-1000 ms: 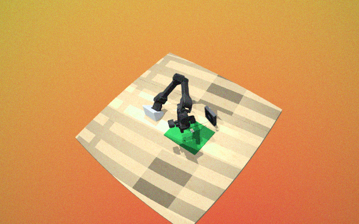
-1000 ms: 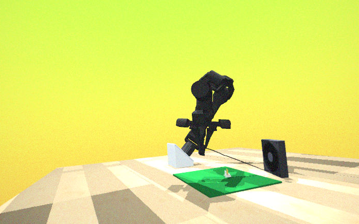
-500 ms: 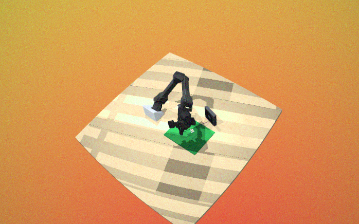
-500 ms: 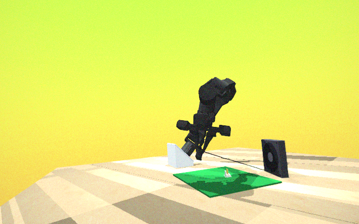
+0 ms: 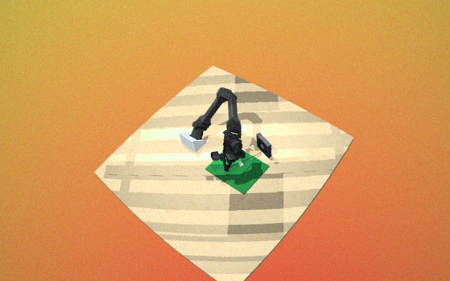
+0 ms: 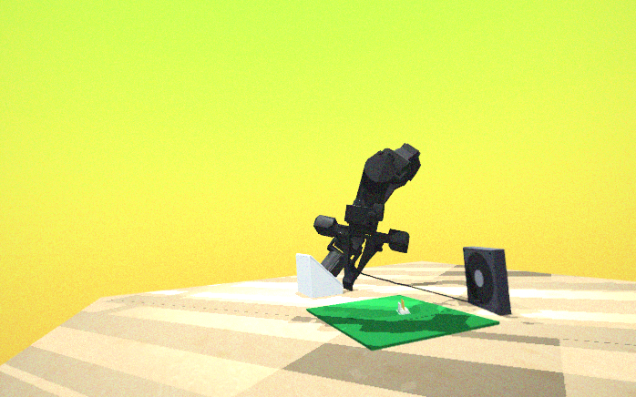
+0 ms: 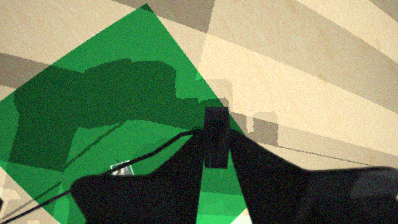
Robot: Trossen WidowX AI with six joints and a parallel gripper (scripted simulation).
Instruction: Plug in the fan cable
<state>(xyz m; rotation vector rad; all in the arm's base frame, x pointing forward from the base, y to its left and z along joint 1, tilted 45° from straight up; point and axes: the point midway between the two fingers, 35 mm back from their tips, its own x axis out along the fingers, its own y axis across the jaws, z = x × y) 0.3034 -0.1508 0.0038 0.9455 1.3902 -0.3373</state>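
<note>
Now: the green board 10 mm ahead of my gripper tip, 70 mm to the left of it and 100 mm below it. The rest, counted from my gripper tip: dark fan plug: 10 mm behind, 10 mm below; then black fan: 90 mm ahead, 240 mm to the left, 30 mm below; then white four-pin header: 20 mm ahead, 100 mm to the left, 90 mm below.
</note>
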